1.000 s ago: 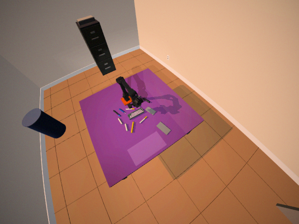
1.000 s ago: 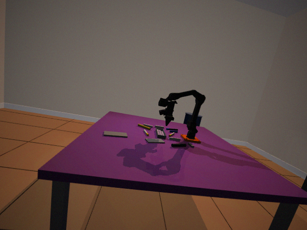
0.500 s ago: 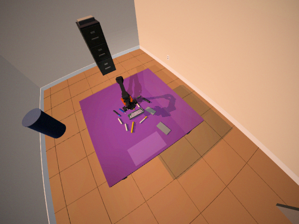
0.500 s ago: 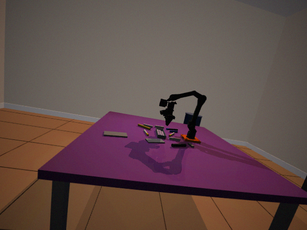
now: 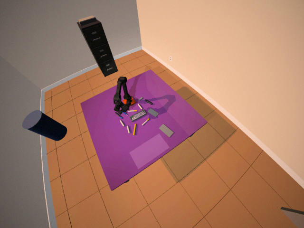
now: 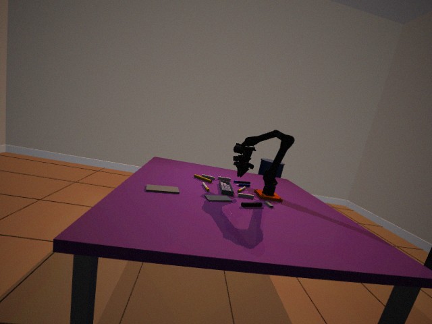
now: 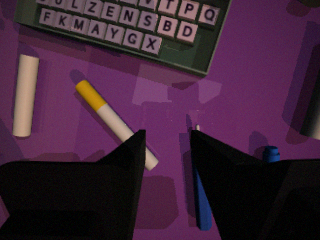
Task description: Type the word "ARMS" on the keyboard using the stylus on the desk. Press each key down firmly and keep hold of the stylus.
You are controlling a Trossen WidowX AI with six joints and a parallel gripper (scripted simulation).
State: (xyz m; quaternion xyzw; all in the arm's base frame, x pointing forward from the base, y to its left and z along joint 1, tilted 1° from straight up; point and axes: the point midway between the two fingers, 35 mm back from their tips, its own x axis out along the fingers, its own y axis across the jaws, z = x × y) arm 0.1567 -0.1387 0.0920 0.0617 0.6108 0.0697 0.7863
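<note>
Right now my gripper tip is 4 cm past the blue stylus, 3 cm to the left of it and 7 cm above it. Round my gripper tip: black stick: 4 cm ahead, 31 cm to the left, 6 cm below; blue-capped pen: 6 cm behind, 11 cm to the right, 7 cm below.
</note>
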